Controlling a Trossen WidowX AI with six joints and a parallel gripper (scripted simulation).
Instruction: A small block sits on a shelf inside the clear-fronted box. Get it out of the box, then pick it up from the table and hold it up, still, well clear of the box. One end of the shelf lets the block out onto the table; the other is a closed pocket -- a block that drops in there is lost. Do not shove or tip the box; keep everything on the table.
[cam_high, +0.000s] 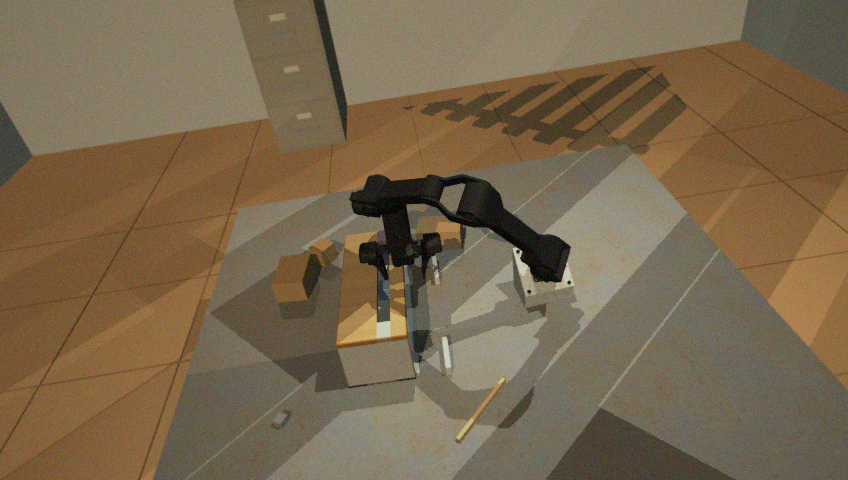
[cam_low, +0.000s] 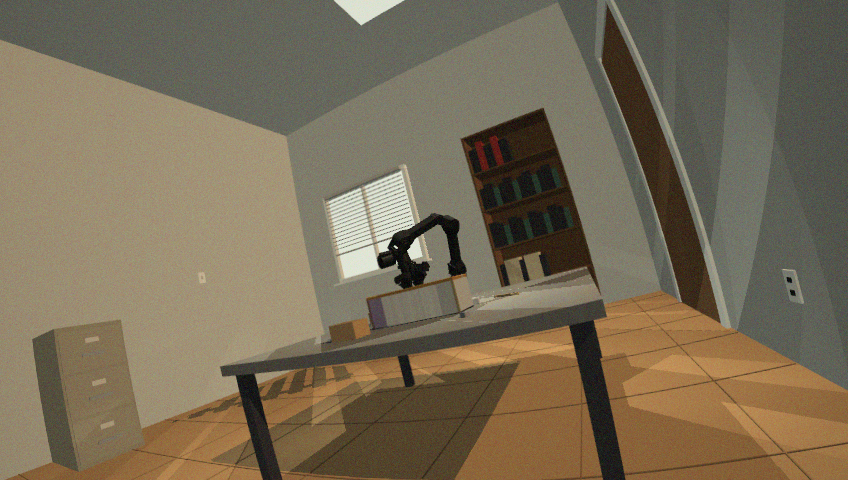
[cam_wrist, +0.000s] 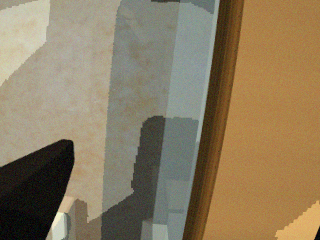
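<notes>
Right now the blue block is 5 cm ahead of my gripper tip and 2 cm to the left of it. Also, from my gripper tip: long box: 4 cm ahead, 2 cm to the left, 3 cm below; wooden stick: 10 cm behind, 33 cm to the left, 8 cm below.
</notes>
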